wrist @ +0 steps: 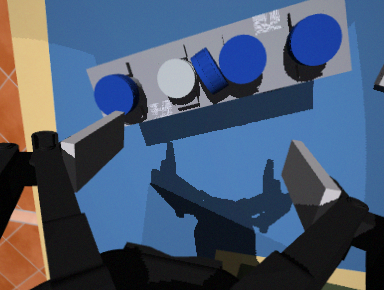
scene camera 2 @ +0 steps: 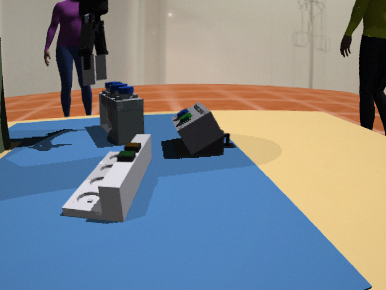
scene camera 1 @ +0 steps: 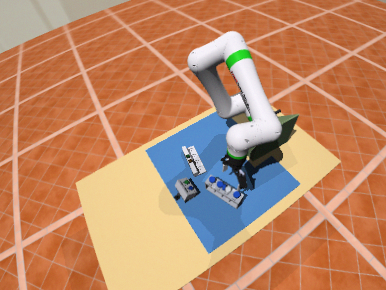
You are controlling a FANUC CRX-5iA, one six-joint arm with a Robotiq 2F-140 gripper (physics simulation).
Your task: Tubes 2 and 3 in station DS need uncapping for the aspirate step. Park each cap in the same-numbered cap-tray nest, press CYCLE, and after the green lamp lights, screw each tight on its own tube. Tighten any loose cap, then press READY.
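Places are measured from the arm's base along level axes (x ahead, y left, z up), in metres.
Where they show: gripper, fingertip midpoint: [wrist: 203, 143] [scene camera 2: 96, 82] [scene camera 1: 231, 179].
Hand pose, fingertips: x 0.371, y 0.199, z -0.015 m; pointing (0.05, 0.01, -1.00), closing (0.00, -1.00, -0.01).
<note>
Things, the pixels of their top centre, and the offset from my fingertips. Level surfaces: height alone.
- grey tube rack at its top centre: [wrist: 209, 69] [scene camera 2: 117, 92] [scene camera 1: 224, 187] dx +0.054, dy +0.006, dz -0.029 m
- white round top at its surface level: dz -0.013 m
- more blue cap at its top centre: [wrist: 208, 72] dx +0.053, dy +0.005, dz -0.003 m
- white cap tray at its top centre: [scene camera 2: 111, 148] [scene camera 1: 193, 156] dx +0.089, dy -0.292, dz -0.079 m
- tilted grey button box at its top centre: [scene camera 2: 195, 106] [scene camera 1: 184, 185] dx +0.231, dy -0.127, dz -0.048 m
- blue mat at its surface level: dz -0.133 m
- tan table at its surface level: dz -0.135 m
The grey tube rack [scene camera 1: 220, 194] [scene camera 2: 131, 117] [wrist: 145, 65] holds a row. In the wrist view, from the left, stand a blue cap [wrist: 116, 94], a white round top [wrist: 176, 78], a blue cap [wrist: 242, 59] and another blue cap [wrist: 315, 40]. One more blue cap [wrist: 209, 71] leans on its side between the white top and its blue neighbour. My gripper [scene camera 1: 234, 176] [scene camera 2: 95, 81] [wrist: 203, 143] is open and empty, above and beside the rack. The white cap tray [scene camera 2: 111, 200] shows empty nests. Its green lamp [scene camera 2: 126, 156] looks dark. Tube numbers are unreadable.
A tilted grey button box [scene camera 1: 186, 192] [scene camera 2: 200, 132] with a green button and a blue button stands near the rack and tray. A green panel [scene camera 1: 280, 137] stands behind the arm. The blue mat [scene camera 1: 215, 225] lies on the tan table [scene camera 1: 120, 220]. Two people stand beyond the table.
</note>
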